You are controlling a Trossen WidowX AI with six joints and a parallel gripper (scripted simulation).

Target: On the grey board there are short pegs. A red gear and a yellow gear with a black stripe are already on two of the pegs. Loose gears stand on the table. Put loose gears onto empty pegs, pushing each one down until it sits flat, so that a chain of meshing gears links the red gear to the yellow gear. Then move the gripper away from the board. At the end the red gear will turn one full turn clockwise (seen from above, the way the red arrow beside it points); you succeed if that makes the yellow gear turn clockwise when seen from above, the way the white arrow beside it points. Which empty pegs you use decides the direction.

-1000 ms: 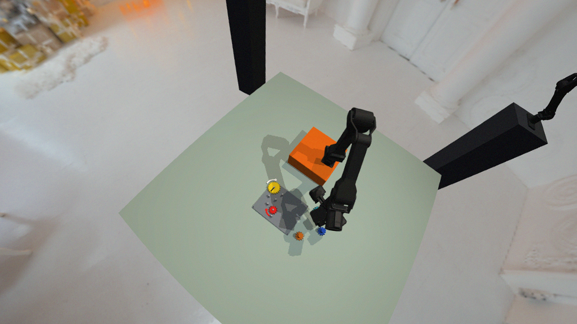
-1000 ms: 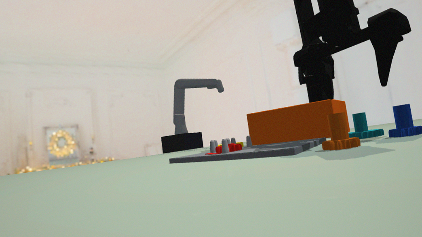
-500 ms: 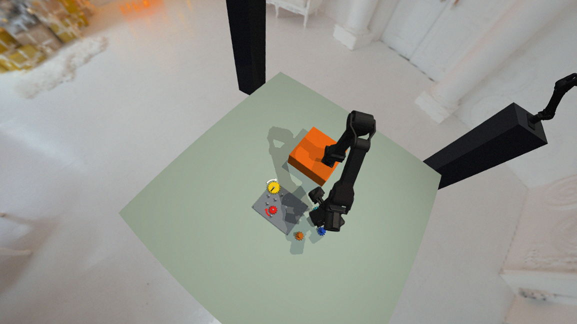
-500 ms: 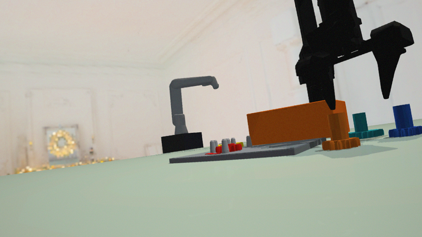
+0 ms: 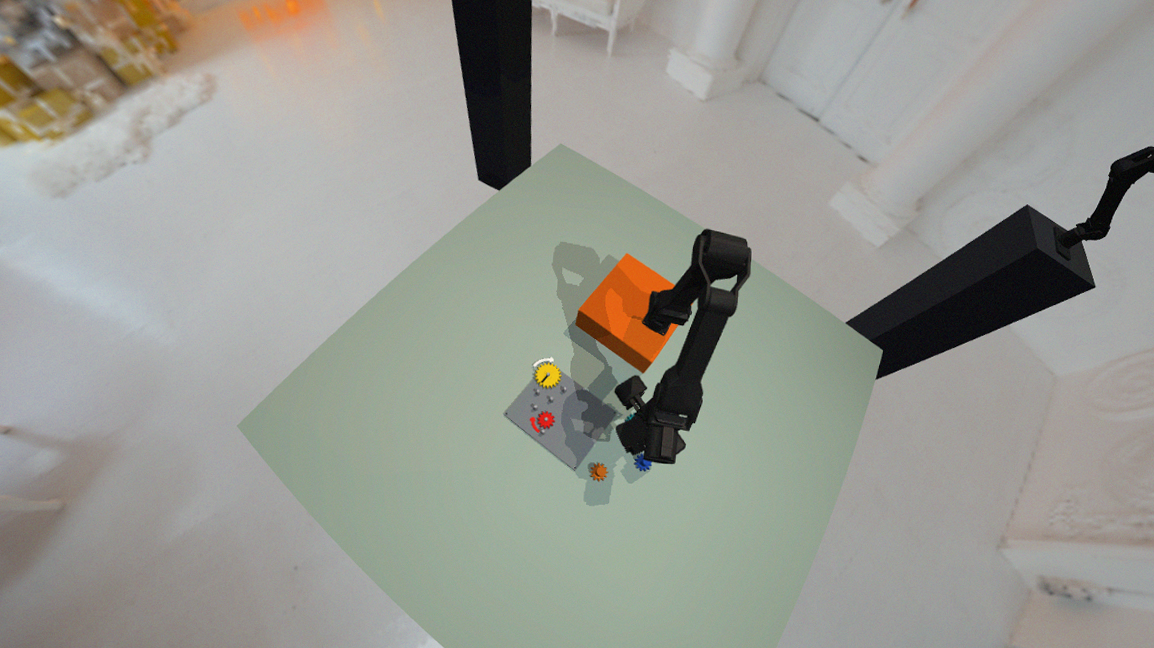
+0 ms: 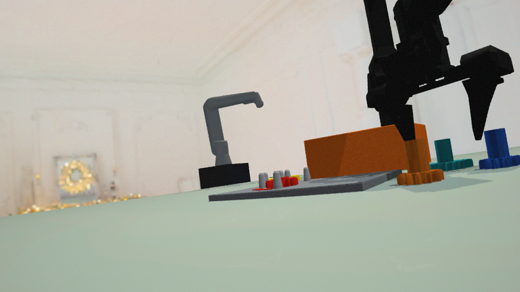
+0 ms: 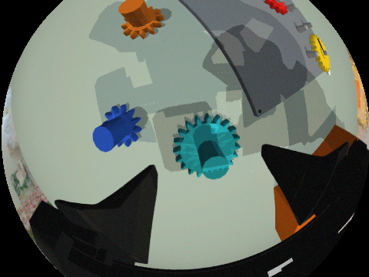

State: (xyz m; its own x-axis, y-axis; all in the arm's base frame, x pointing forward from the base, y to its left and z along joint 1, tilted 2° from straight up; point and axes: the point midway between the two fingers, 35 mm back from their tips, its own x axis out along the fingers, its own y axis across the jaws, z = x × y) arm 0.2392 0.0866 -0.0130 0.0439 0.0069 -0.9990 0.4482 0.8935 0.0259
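My gripper tip is now 20 mm above the teal gear. Round my gripper tip: orange gear 140 mm ahead, 30 mm to the right, 20 mm below; grey board 170 mm to the right, 70 mm ahead, 30 mm below; blue gear 70 mm ahead, 50 mm to the left, 20 mm below.
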